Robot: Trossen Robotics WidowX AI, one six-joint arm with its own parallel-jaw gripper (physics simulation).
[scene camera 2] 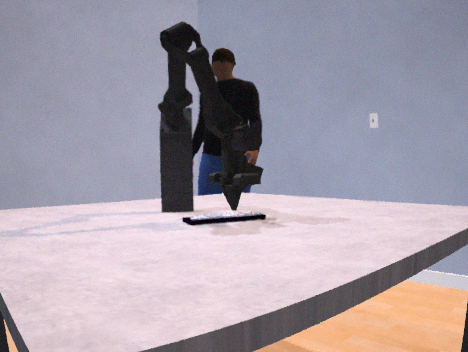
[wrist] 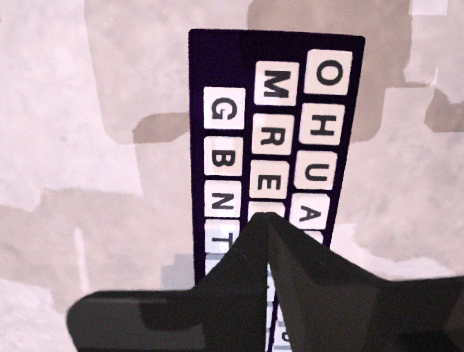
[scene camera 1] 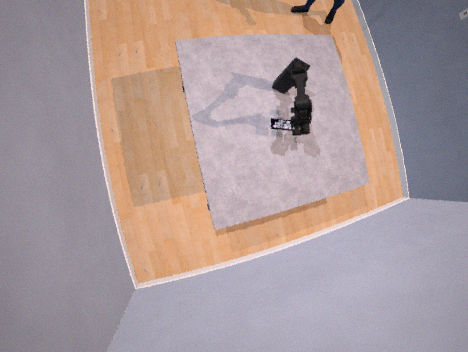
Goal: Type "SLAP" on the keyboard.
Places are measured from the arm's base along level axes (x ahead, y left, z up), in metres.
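Where they show: gripper, fingertip midpoint: [scene camera 2: 234, 210] [wrist: 264, 221] [scene camera 1: 290, 124]; arm's base, link origin: [scene camera 2: 174, 119] [scene camera 1: 297, 68].
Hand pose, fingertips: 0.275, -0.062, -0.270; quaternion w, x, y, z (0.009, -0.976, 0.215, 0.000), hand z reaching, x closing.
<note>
Each offset is from my fingertips to the centre of the thing, as dx, dy, dz. Level surfaces: height alone.
The dark purple keyboard @(-0.013, -0.028, -0.017) [scene camera 1: 281, 124] [scene camera 2: 194, 220] [wrist: 215, 52] with white letter keys lies flat on the table. In the wrist view, G, B, N and T run down the left column, M, R and E down the middle, and O, H, U and A @(+0.020, -0.011, -0.011) [wrist: 310, 212] down the right. My gripper [scene camera 2: 234, 208] [wrist: 264, 221] is shut and empty, pointing down. Its tips overlap the key @(-0.001, -0.006, -0.011) [wrist: 266, 206] below E, whose letter is hidden. In scene camera 2 the tips are very close above the keyboard; contact cannot be told. The fingers cover the lower keys; L and P cannot be read.
The pale table @(dz -0.026) [scene camera 1: 250, 185] [scene camera 2: 150, 275] carries the tall dark base block [scene camera 1: 284, 82] [scene camera 2: 176, 170] of my arm, behind the keyboard. A person [scene camera 2: 242, 102] in a black top and blue trousers stands beyond the table; their legs show at the top of scene camera 1.
</note>
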